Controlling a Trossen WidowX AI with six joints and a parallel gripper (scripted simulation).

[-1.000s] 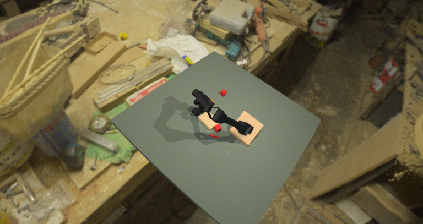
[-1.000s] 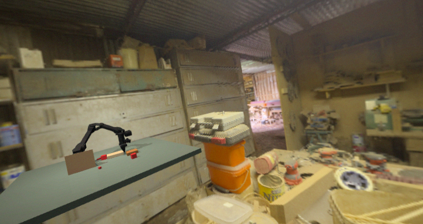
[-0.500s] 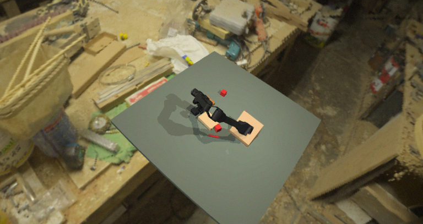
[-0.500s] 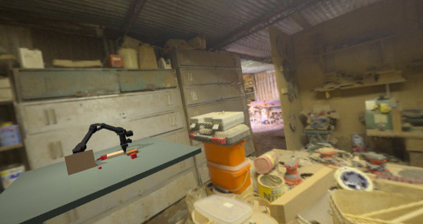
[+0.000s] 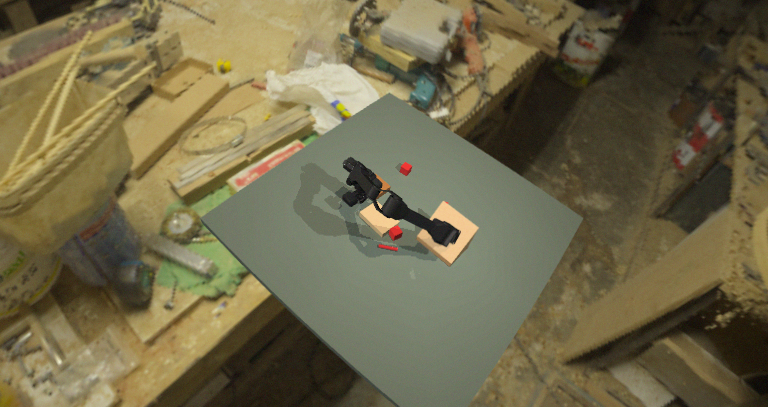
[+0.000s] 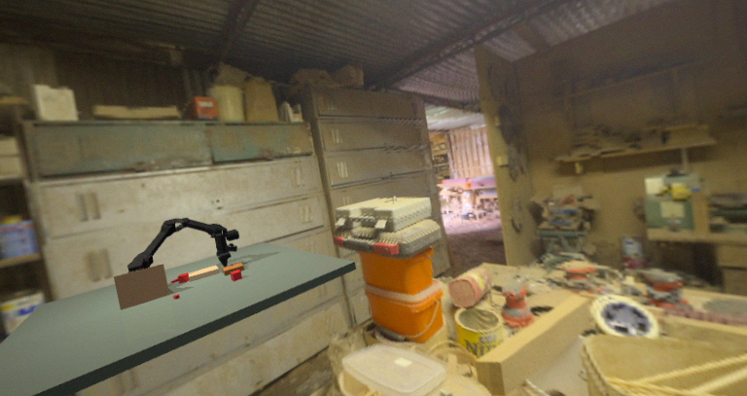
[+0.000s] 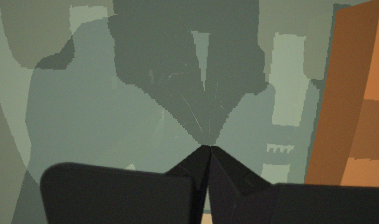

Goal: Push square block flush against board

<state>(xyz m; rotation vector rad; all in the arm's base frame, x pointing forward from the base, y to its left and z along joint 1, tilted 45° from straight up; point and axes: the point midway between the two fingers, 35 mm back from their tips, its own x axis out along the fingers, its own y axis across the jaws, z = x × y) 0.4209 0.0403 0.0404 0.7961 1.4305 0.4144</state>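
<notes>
My gripper tip is 12 cm past the light tan board, 2 cm to the right of it and 1 cm below it. Also, from my gripper tip: square block: 11 cm to the right, 1 cm above; then red stick: 23 cm behind, 11 cm to the left.
</notes>
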